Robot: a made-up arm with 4 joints. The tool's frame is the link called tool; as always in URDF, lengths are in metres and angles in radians. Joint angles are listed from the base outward.
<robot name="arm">
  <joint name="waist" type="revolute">
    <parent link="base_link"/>
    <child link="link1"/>
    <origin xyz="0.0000 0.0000 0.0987" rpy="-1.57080 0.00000 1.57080"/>
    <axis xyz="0 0 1"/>
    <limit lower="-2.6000" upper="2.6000"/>
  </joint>
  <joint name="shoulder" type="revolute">
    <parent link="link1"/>
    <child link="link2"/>
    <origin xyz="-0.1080 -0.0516 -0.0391" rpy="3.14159 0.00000 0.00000"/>
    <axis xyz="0 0 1"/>
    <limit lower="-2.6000" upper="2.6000"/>
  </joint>
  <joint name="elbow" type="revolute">
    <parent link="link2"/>
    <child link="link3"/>
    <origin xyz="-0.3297 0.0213 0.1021" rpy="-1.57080 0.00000 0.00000"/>
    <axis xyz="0 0 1"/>
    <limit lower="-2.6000" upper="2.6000"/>
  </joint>
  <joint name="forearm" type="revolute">
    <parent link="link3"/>
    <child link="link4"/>
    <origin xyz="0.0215 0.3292 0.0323" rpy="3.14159 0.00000 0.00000"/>
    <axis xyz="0 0 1"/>
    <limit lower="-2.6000" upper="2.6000"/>
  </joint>
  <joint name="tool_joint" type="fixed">
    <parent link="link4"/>
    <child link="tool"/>
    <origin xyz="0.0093 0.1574 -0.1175" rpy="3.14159 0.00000 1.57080"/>
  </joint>
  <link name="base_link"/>
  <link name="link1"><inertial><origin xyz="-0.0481 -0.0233 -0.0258"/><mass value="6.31"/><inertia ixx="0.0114" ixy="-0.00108" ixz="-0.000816" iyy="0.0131" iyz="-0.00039" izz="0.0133"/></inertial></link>
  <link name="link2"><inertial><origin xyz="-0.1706 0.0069 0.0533"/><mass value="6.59"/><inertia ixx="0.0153" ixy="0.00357" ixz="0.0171" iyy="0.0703" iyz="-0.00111" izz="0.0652"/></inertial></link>
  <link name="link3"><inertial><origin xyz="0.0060 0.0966 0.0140"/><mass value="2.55"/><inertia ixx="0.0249" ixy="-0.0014" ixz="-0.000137" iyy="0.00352" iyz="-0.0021" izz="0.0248"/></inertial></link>
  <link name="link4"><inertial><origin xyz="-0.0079 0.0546 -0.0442"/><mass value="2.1"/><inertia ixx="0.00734" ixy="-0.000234" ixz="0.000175" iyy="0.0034" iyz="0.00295" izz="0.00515"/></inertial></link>
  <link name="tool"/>
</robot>
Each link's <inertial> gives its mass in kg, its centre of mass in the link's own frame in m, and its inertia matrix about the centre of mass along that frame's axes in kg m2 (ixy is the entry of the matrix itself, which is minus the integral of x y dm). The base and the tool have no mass. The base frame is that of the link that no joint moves.
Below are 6 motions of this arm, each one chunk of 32 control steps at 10 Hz.
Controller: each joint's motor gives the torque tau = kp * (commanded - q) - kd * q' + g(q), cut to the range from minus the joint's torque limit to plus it. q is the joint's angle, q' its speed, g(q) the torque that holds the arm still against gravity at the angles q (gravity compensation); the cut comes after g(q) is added. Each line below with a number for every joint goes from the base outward.
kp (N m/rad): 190 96 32 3.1
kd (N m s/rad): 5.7 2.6 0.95 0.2
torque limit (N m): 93 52 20 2.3
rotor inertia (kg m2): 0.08 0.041 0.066 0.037
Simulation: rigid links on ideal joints. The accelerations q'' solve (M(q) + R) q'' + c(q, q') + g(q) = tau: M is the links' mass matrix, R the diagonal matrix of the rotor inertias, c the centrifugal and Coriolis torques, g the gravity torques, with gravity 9.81 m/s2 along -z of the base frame. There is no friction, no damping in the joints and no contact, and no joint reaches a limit. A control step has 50 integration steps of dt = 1/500 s. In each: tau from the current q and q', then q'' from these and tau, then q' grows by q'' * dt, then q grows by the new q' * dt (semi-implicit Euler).
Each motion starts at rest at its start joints. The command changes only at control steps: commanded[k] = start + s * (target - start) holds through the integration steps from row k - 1 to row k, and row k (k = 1, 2, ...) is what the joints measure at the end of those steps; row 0 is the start. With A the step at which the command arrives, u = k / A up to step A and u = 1 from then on. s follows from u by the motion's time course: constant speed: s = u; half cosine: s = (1 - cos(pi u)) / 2; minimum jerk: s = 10 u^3 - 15 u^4 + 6 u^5; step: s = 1 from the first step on.
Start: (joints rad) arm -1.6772 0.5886 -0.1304 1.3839
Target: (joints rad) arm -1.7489 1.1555 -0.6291 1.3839
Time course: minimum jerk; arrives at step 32
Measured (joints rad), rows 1 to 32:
1: -1.6772 0.5887 -0.1305 1.3839
2: -1.6770 0.5895 -0.1310 1.3838
3: -1.6769 0.5917 -0.1331 1.3837
4: -1.6772 0.5965 -0.1377 1.3834
5: -1.6780 0.6044 -0.1453 1.3832
6: -1.6795 0.6158 -0.1557 1.3832
7: -1.6817 0.6307 -0.1686 1.3834
8: -1.6843 0.6490 -0.1838 1.3837
9: -1.6873 0.6702 -0.2016 1.3839
10: -1.6906 0.6943 -0.2222 1.3840
11: -1.6941 0.7209 -0.2455 1.3840
12: -1.6979 0.7497 -0.2712 1.3840
13: -1.7020 0.7805 -0.2985 1.3842
14: -1.7062 0.8128 -0.3268 1.3845
15: -1.7107 0.8461 -0.3557 1.3847
16: -1.7151 0.8797 -0.3849 1.3847
17: -1.7195 0.9132 -0.4142 1.3846
18: -1.7236 0.9459 -0.4432 1.3844
19: -1.7276 0.9774 -0.4713 1.3843
20: -1.7313 1.0072 -0.4980 1.3843
21: -1.7348 1.0351 -0.5228 1.3843
22: -1.7380 1.0605 -0.5452 1.3843
23: -1.7408 1.0832 -0.5652 1.3842
24: -1.7433 1.1028 -0.5825 1.3840
25: -1.7453 1.1192 -0.5971 1.3838
26: -1.7468 1.1324 -0.6089 1.3836
27: -1.7480 1.1423 -0.6178 1.3836
28: -1.7487 1.1493 -0.6240 1.3836
29: -1.7492 1.1536 -0.6278 1.3837
30: -1.7493 1.1556 -0.6294 1.3838
31: -1.7492 1.1561 -0.6297 1.3838
32: -1.7490 1.1556 -0.6292 1.3838

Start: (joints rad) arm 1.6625 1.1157 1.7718 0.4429
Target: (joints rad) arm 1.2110 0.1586 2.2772 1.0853
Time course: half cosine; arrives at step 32
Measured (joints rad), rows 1 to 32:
1: 1.6608 1.1137 1.7724 0.4430
2: 1.6563 1.1076 1.7751 0.4442
3: 1.6496 1.0972 1.7809 0.4485
4: 1.6412 1.0817 1.7901 0.4573
5: 1.6313 1.0609 1.8020 0.4713
6: 1.6202 1.0350 1.8156 0.4894
7: 1.6076 1.0046 1.8308 0.5102
8: 1.5935 0.9707 1.8477 0.5323
9: 1.5776 0.9340 1.8664 0.5553
10: 1.5600 0.8952 1.8868 0.5797
11: 1.5408 0.8547 1.9086 0.6061
12: 1.5204 0.8125 1.9314 0.6348
13: 1.4990 0.7688 1.9549 0.6653
14: 1.4773 0.7235 1.9790 0.6971
15: 1.4554 0.6769 2.0037 0.7294
16: 1.4337 0.6295 2.0286 0.7617
17: 1.4122 0.5817 2.0537 0.7936
18: 1.3911 0.5344 2.0784 0.8250
19: 1.3703 0.4882 2.1027 0.8557
20: 1.3500 0.4439 2.1262 0.8857
21: 1.3302 0.4018 2.1486 0.9146
22: 1.3111 0.3623 2.1699 0.9422
23: 1.2933 0.3256 2.1897 0.9681
24: 1.2768 0.2917 2.2079 0.9921
25: 1.2620 0.2609 2.2243 1.0138
26: 1.2491 0.2334 2.2389 1.0330
27: 1.2381 0.2095 2.2515 1.0496
28: 1.2291 0.1895 2.2619 1.0634
29: 1.2221 0.1740 2.2701 1.0743
30: 1.2171 0.1630 2.2758 1.0822
31: 1.2139 0.1568 2.2790 1.0872
32: 1.2128 0.1555 2.2797 1.0892

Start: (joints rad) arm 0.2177 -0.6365 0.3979 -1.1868
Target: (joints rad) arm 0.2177 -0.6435 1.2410 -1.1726
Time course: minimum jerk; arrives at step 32
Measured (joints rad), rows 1 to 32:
1: 0.2177 -0.6365 0.3980 -1.1868
2: 0.2177 -0.6366 0.3989 -1.1869
3: 0.2177 -0.6367 0.4020 -1.1870
4: 0.2178 -0.6369 0.4091 -1.1873
5: 0.2179 -0.6371 0.4211 -1.1876
6: 0.2180 -0.6373 0.4384 -1.1876
7: 0.2180 -0.6375 0.4605 -1.1875
8: 0.2179 -0.6376 0.4871 -1.1871
9: 0.2179 -0.6377 0.5182 -1.1867
10: 0.2178 -0.6379 0.5535 -1.1863
11: 0.2178 -0.6381 0.5931 -1.1860
12: 0.2178 -0.6384 0.6363 -1.1857
13: 0.2178 -0.6388 0.6824 -1.1852
14: 0.2178 -0.6392 0.7305 -1.1846
15: 0.2178 -0.6396 0.7798 -1.1837
16: 0.2178 -0.6399 0.8298 -1.1827
17: 0.2177 -0.6403 0.8796 -1.1817
18: 0.2177 -0.6406 0.9286 -1.1806
19: 0.2177 -0.6409 0.9760 -1.1795
20: 0.2176 -0.6412 1.0208 -1.1784
21: 0.2176 -0.6416 1.0626 -1.1773
22: 0.2176 -0.6419 1.1006 -1.1761
23: 0.2176 -0.6423 1.1344 -1.1750
24: 0.2177 -0.6426 1.1638 -1.1741
25: 0.2177 -0.6428 1.1884 -1.1732
26: 0.2177 -0.6430 1.2081 -1.1726
27: 0.2177 -0.6432 1.2230 -1.1721
28: 0.2177 -0.6433 1.2333 -1.1718
29: 0.2177 -0.6433 1.2395 -1.1718
30: 0.2177 -0.6434 1.2423 -1.1718
31: 0.2177 -0.6434 1.2425 -1.1720
32: 0.2177 -0.6434 1.2414 -1.1723

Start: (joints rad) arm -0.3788 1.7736 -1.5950 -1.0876
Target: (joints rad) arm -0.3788 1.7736 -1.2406 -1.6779
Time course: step
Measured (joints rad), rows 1 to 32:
1: -0.3838 1.7782 -1.4408 -1.2688
2: -0.3777 1.7796 -1.1854 -1.6299
3: -0.3765 1.7660 -1.0512 -1.9448
4: -0.3776 1.7677 -1.0797 -2.0844
5: -0.3780 1.7758 -1.2017 -2.0189
6: -0.3772 1.7740 -1.3203 -1.8118
7: -0.3777 1.7702 -1.3608 -1.5921
8: -0.3795 1.7738 -1.3076 -1.4782
9: -0.3811 1.7778 -1.2185 -1.5029
10: -0.3812 1.7769 -1.1699 -1.6128
11: -0.3793 1.7739 -1.1864 -1.7278
12: -0.3771 1.7712 -1.2368 -1.7870
13: -0.3765 1.7702 -1.2756 -1.7707
14: -0.3778 1.7720 -1.2789 -1.7063
15: -0.3794 1.7748 -1.2539 -1.6439
16: -0.3802 1.7759 -1.2259 -1.6188
17: -0.3799 1.7750 -1.2163 -1.6342
18: -0.3789 1.7735 -1.2273 -1.6694
19: -0.3781 1.7725 -1.2454 -1.6985
20: -0.3780 1.7725 -1.2551 -1.7062
21: -0.3785 1.7732 -1.2514 -1.6946
22: -0.3790 1.7739 -1.2406 -1.6773
23: -0.3792 1.7742 -1.2324 -1.6665
24: -0.3791 1.7740 -1.2325 -1.6665
25: -0.3788 1.7736 -1.2386 -1.6732
26: -0.3786 1.7733 -1.2448 -1.6800
27: -0.3786 1.7733 -1.2463 -1.6826
28: -0.3787 1.7735 -1.2432 -1.6812
29: -0.3789 1.7737 -1.2389 -1.6784
30: -0.3789 1.7738 -1.2368 -1.6767
31: -0.3789 1.7737 -1.2381 -1.6768
32: -0.3788 1.7736 -1.2409 -1.6777

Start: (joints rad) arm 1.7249 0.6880 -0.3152 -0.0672
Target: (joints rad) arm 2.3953 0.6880 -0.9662 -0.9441
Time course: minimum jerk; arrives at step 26
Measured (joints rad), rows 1 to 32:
1: 1.7252 0.6882 -0.3153 -0.0672
2: 1.7270 0.6893 -0.3162 -0.0675
3: 1.7320 0.6911 -0.3199 -0.0690
4: 1.7420 0.6927 -0.3284 -0.0743
5: 1.7580 0.6932 -0.3436 -0.0867
6: 1.7808 0.6923 -0.3657 -0.1096
7: 1.8099 0.6905 -0.3943 -0.1442
8: 1.8444 0.6886 -0.4285 -0.1899
9: 1.8834 0.6871 -0.4672 -0.2439
10: 1.9260 0.6864 -0.5094 -0.3032
11: 1.9716 0.6859 -0.5544 -0.3653
12: 2.0193 0.6852 -0.6012 -0.4289
13: 2.0683 0.6843 -0.6492 -0.4936
14: 2.1172 0.6833 -0.6975 -0.5593
15: 2.1647 0.6825 -0.7446 -0.6252
16: 2.2096 0.6822 -0.7892 -0.6893
17: 2.2508 0.6822 -0.8300 -0.7493
18: 2.2877 0.6823 -0.8662 -0.8026
19: 2.3196 0.6825 -0.8972 -0.8480
20: 2.3460 0.6827 -0.9227 -0.8849
21: 2.3666 0.6830 -0.9426 -0.9136
22: 2.3814 0.6835 -0.9567 -0.9346
23: 2.3907 0.6843 -0.9653 -0.9480
24: 2.3953 0.6852 -0.9690 -0.9545
25: 2.3965 0.6863 -0.9691 -0.9549
26: 2.3957 0.6875 -0.9671 -0.9509
27: 2.3948 0.6887 -0.9650 -0.9449
28: 2.3945 0.6891 -0.9643 -0.9398
29: 2.3949 0.6885 -0.9651 -0.9377
30: 2.3955 0.6877 -0.9664 -0.9393
31: 2.3958 0.6874 -0.9672 -0.9431
32: 2.3956 0.6876 -0.9671 -0.9466

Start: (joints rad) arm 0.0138 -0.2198 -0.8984 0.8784
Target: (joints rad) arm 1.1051 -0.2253 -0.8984 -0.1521
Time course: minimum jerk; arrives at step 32
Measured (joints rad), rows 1 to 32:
1: 0.0140 -0.2196 -0.8984 0.8783
2: 0.0156 -0.2188 -0.8982 0.8775
3: 0.0202 -0.2175 -0.8977 0.8746
4: 0.0294 -0.2166 -0.8970 0.8679
5: 0.0447 -0.2166 -0.8962 0.8561
6: 0.0664 -0.2174 -0.8959 0.8382
7: 0.0946 -0.2188 -0.8961 0.8140
8: 0.1288 -0.2200 -0.8965 0.7835
9: 0.1687 -0.2209 -0.8966 0.7469
10: 0.2140 -0.2217 -0.8962 0.7048
11: 0.2645 -0.2225 -0.8957 0.6579
12: 0.3197 -0.2237 -0.8953 0.6069
13: 0.3788 -0.2251 -0.8954 0.5522
14: 0.4407 -0.2266 -0.8958 0.4946
15: 0.5044 -0.2279 -0.8962 0.4347
16: 0.5689 -0.2290 -0.8965 0.3733
17: 0.6331 -0.2298 -0.8967 0.3117
18: 0.6961 -0.2306 -0.8969 0.2509
19: 0.7571 -0.2313 -0.8973 0.1920
20: 0.8152 -0.2320 -0.8978 0.1358
21: 0.8693 -0.2325 -0.8983 0.0827
22: 0.9188 -0.2328 -0.8988 0.0337
23: 0.9628 -0.2329 -0.8991 -0.0105
24: 1.0011 -0.2327 -0.8994 -0.0493
25: 1.0332 -0.2323 -0.8996 -0.0821
26: 1.0591 -0.2318 -0.8997 -0.1087
27: 1.0788 -0.2312 -0.8997 -0.1291
28: 1.0927 -0.2304 -0.8997 -0.1436
29: 1.1013 -0.2295 -0.8996 -0.1526
30: 1.1054 -0.2283 -0.8994 -0.1569
31: 1.1063 -0.2270 -0.8991 -0.1574
32: 1.1055 -0.2257 -0.8987 -0.1554

